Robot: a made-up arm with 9 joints.
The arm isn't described. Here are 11 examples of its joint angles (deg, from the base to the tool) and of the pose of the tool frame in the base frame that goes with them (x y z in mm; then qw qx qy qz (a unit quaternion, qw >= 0)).
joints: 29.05 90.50 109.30 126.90 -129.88 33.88 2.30 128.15 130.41
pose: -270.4 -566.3 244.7 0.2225 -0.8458 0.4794 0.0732
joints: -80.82 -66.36 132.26 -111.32 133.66 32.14 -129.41 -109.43 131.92
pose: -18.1 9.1 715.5 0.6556 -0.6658 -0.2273 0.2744
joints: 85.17 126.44 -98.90 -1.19 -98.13 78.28 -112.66 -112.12 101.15
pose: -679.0 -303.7 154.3 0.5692 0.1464 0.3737 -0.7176
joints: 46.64 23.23 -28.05 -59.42 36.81 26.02 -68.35 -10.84 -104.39
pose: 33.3 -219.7 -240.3 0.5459 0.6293 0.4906 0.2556
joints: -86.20 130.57 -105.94 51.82 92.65 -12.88 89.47 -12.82 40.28
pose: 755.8 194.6 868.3 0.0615 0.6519 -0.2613 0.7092
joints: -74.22 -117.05 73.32 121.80 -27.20 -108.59 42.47 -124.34 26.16
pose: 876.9 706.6 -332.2 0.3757 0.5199 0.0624 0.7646
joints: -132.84 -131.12 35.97 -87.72 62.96 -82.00 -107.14 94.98 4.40
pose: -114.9 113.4 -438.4 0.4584 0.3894 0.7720 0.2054
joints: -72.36 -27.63 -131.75 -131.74 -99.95 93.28 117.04 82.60 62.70
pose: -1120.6 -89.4 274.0 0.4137 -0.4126 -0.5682 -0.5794
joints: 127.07 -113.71 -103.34 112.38 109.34 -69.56 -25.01 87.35 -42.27
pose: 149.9 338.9 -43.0 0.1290 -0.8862 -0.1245 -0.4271
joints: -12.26 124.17 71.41 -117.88 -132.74 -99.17 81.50 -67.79 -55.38
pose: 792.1 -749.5 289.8 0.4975 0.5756 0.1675 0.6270
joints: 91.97 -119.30 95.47 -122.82 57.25 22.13 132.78 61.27 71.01
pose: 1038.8 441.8 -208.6 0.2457 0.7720 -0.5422 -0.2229
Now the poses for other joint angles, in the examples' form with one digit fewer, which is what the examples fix.
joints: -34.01 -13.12 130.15 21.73 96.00 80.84 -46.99 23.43 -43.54
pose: 53 701 739 0.148 0.066 0.122 0.979
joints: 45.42 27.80 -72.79 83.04 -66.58 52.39 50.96 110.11 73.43
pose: -93 860 186 0.263 0.420 -0.454 0.740
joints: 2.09 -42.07 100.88 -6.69 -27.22 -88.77 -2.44 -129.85 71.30
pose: -161 114 1067 0.512 -0.503 -0.599 0.355
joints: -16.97 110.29 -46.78 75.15 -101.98 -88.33 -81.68 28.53 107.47
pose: -291 -746 811 0.173 0.147 -0.935 0.273
